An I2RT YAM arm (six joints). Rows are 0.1 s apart.
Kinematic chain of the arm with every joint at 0, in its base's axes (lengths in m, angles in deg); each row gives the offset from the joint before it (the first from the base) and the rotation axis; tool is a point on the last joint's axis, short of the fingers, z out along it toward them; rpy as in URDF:
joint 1: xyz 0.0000 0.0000 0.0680 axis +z
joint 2: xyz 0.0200 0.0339 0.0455 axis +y
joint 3: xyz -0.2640 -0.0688 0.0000 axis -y
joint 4: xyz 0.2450 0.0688 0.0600 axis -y
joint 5: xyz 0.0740 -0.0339 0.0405 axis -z
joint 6: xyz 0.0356 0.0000 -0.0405 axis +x
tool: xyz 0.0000 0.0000 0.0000 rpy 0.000 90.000 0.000
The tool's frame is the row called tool.
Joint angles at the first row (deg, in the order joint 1, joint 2, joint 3, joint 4, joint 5, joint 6):
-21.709, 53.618, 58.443, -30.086, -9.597, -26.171
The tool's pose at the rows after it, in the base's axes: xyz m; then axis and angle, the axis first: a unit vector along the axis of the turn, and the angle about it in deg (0 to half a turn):
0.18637 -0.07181 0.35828 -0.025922 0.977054 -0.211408 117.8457
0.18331 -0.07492 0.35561 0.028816 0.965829 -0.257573 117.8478
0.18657 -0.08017 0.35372 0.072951 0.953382 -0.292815 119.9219
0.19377 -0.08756 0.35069 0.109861 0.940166 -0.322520 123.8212
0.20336 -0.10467 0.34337 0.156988 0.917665 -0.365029 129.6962
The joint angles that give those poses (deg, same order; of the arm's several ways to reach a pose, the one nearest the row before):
-21.708, 52.660, 57.139, -28.202, -3.570, -22.416
-21.705, 51.522, 55.298, -25.508, 2.922, -20.268
-21.710, 52.644, 55.300, -24.665, 8.840, -18.926
-21.900, 55.261, 56.310, -25.118, 14.587, -18.061
-23.997, 59.412, 57.305, -24.708, 21.276, -17.761

